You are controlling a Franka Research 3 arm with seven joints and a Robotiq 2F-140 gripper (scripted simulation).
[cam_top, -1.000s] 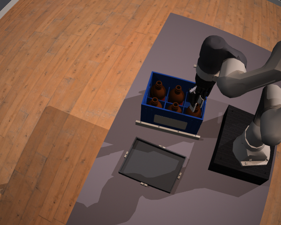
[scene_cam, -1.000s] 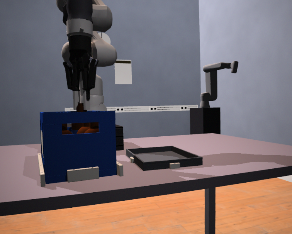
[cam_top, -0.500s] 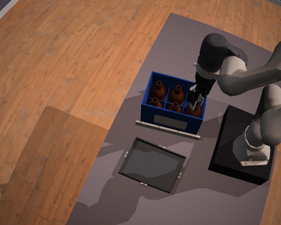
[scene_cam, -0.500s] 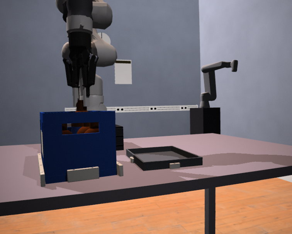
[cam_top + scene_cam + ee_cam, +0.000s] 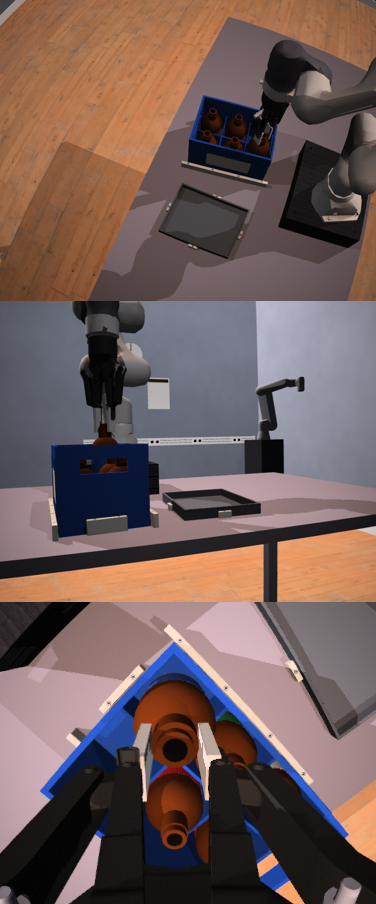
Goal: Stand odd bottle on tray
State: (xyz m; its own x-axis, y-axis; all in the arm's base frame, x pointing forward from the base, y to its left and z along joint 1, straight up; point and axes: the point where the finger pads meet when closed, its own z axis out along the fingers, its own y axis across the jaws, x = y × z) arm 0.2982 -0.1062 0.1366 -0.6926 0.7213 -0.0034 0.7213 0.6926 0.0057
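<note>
Now: the bottle 9 cm below my hand. Also, from my hand: crate (9 cm ahead, 4 cm to the right, 16 cm below); then dark tray (12 cm ahead, 24 cm to the left, 23 cm below).
</note>
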